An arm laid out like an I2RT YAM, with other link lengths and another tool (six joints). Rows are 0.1 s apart.
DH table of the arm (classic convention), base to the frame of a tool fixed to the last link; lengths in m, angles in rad. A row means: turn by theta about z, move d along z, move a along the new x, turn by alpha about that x. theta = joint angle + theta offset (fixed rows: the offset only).
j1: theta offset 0, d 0.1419, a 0.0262, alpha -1.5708
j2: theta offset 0, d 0, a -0.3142, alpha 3.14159
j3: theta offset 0.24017, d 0, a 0.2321, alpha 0
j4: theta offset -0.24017, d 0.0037, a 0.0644, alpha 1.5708
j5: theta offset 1.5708, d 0.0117, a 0, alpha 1.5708
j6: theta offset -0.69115, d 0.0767, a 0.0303, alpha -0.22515
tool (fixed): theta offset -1.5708, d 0.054, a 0, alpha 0
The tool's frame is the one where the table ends.
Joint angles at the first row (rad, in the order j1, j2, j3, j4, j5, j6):
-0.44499, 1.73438, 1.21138, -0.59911, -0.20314, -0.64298
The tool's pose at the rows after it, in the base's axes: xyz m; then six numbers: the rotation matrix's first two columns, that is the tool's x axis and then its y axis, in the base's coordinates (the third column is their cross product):
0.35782 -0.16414 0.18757 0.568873 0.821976 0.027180 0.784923 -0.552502 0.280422
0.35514 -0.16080 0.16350 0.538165 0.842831 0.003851 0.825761 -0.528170 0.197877
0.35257 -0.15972 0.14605 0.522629 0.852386 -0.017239 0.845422 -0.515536 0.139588
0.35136 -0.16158 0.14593 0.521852 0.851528 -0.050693 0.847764 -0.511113 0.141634
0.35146 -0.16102 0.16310 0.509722 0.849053 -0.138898 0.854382 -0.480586 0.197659
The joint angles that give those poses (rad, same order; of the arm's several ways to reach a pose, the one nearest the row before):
-0.44500, 1.80495, 1.21025, -0.65444, -0.20314, -0.71471
-0.44271, 1.86522, 1.21023, -0.68952, -0.20237, -0.75323
-0.44080, 1.91063, 1.21023, -0.70896, -0.19169, -0.77192
-0.43507, 1.91023, 1.21061, -0.71127, -0.15774, -0.77192
-0.40075, 1.86407, 1.21251, -0.71240, -0.06047, -0.77002

